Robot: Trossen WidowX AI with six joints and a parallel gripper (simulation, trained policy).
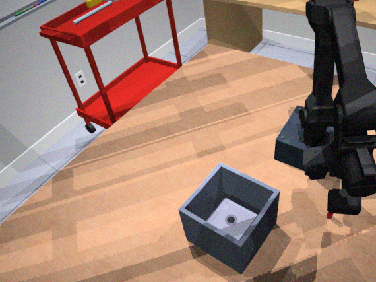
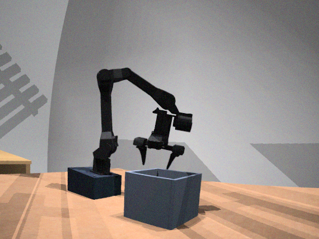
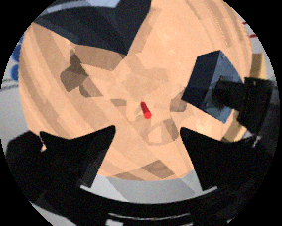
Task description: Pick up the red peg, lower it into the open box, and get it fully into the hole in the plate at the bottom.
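My gripper tip is 8 cm above the red peg and 1 cm past it. The rest, counted from my gripper tip: plate (19 cm to the right, 16 cm ahead, 8 cm below).
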